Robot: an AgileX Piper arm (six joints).
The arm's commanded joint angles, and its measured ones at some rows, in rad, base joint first. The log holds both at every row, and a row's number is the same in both.
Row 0, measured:
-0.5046 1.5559 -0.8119 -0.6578 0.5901 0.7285
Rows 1 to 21, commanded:
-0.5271 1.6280 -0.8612 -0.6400 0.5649 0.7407
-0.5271 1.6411 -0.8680 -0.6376 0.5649 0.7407
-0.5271 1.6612 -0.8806 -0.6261 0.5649 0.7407
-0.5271 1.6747 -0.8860 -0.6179 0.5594 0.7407
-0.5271 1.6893 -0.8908 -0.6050 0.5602 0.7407
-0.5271 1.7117 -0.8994 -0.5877 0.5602 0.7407
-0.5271 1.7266 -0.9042 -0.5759 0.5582 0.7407
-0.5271 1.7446 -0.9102 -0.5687 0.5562 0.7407
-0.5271 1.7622 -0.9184 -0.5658 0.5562 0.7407
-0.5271 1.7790 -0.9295 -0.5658 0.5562 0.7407
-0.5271 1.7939 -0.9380 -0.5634 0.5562 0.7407
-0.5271 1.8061 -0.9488 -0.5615 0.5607 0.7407
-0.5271 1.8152 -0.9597 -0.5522 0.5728 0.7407
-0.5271 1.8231 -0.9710 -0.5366 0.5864 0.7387
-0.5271 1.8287 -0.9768 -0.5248 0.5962 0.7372
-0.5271 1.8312 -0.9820 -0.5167 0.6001 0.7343
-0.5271 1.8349 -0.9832 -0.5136 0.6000 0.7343
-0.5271 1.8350 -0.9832 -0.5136 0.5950 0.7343
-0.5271 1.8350 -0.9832 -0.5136 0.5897 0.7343
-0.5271 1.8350 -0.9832 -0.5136 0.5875 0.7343
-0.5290 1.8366 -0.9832 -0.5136 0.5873 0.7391
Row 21, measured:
-0.5217 1.8337 -0.9766 -0.5200 0.5902 0.7358
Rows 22 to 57, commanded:
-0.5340 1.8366 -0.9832 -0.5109 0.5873 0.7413
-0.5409 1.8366 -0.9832 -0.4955 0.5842 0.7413
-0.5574 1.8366 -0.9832 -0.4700 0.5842 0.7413
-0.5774 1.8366 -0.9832 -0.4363 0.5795 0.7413
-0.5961 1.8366 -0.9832 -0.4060 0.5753 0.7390
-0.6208 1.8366 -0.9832 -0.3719 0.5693 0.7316
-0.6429 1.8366 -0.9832 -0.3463 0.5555 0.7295
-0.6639 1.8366 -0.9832 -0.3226 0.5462 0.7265
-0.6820 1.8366 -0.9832 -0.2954 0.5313 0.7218
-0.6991 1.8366 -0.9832 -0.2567 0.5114 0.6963
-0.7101 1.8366 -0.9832 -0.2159 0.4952 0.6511
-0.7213 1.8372 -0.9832 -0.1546 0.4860 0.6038
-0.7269 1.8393 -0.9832 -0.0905 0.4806 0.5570
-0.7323 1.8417 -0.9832 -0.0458 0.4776 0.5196
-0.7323 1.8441 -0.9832 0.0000 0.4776 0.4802
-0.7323 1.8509 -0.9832 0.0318 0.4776 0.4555
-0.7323 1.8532 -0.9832 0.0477 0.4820 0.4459
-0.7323 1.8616 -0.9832 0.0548 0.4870 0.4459
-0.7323 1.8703 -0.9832 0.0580 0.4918 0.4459
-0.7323 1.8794 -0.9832 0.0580 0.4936 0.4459
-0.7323 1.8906 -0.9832 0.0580 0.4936 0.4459
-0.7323 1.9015 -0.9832 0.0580 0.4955 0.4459
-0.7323 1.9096 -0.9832 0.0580 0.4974 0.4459
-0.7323 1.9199 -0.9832 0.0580 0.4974 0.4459
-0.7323 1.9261 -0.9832 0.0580 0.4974 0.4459
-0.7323 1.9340 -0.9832 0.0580 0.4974 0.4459
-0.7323 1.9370 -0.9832 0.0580 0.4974 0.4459
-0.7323 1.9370 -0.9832 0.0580 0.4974 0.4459
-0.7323 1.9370 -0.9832 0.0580 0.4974 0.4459
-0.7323 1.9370 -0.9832 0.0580 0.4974 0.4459
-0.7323 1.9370 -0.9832 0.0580 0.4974 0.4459
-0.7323 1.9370 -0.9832 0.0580 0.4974 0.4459
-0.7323 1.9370 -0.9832 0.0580 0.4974 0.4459
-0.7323 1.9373 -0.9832 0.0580 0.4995 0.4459
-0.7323 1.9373 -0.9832 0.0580 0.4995 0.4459
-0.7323 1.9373 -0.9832 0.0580 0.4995 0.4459
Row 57, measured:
-0.7260 1.8926 -1.0028 0.0637 0.4440 0.4584
